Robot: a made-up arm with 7 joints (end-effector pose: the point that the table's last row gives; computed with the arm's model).
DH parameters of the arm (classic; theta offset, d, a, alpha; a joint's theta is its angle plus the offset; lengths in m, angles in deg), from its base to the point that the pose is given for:
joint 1: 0 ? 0 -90
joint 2: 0 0 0 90
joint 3: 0 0.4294 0.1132 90
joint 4: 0 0 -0.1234 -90
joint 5: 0 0.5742 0 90
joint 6: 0 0 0.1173 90
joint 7: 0 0 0 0
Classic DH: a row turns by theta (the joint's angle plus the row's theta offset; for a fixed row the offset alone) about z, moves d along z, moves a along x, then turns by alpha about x.
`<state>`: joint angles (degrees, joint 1 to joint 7).
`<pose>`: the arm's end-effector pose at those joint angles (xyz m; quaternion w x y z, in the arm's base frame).
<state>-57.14 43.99 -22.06 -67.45 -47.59 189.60 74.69</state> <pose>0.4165 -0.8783 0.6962 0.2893 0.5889 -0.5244 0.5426</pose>
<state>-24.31 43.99 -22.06 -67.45 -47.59 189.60 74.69</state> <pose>0.8261 -0.5123 0.6962 0.1241 0.7131 -0.3367 0.6023</pose>
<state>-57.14 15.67 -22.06 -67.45 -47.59 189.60 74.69</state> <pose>0.2971 -0.6935 1.1270 0.3319 0.4395 -0.4354 0.7121</pose>
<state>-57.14 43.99 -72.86 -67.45 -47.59 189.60 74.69</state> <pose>-0.0119 -0.9007 0.9025 0.6552 0.4592 -0.4954 0.3383</pose>
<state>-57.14 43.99 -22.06 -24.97 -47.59 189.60 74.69</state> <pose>0.4700 -0.6957 1.0791 0.3633 0.4473 -0.2802 0.7677</pose>
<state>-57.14 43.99 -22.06 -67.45 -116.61 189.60 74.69</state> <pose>0.3902 -0.8414 0.5733 0.4790 0.8349 -0.1160 0.2450</pose>
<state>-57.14 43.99 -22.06 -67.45 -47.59 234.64 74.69</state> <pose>0.3589 -0.8094 0.7003 0.1027 0.5960 -0.2547 0.7546</pose>
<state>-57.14 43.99 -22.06 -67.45 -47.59 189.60 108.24</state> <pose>0.4165 -0.8783 0.6962 0.1203 0.4125 -0.6721 0.6030</pose>
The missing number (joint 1, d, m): 0.4756
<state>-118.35 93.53 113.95 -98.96 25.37 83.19 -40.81</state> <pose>0.4373 -0.7486 0.7838 0.6604 -0.4803 -0.3172 -0.4823</pose>
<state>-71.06 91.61 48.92 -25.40 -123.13 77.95 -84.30</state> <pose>0.5490 -0.9791 0.2417 0.0241 0.7465 0.2526 -0.6150</pose>
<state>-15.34 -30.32 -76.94 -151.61 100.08 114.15 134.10</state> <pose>-0.0225 -0.5486 0.4143 0.5743 0.5636 0.2548 0.5363</pose>
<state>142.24 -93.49 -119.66 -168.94 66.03 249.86 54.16</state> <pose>0.1604 0.2257 0.2759 0.0590 0.6163 -0.7700 -0.1542</pose>
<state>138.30 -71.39 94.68 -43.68 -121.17 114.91 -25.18</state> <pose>0.3824 -1.0202 0.7117 0.5230 -0.0421 0.1718 -0.8338</pose>
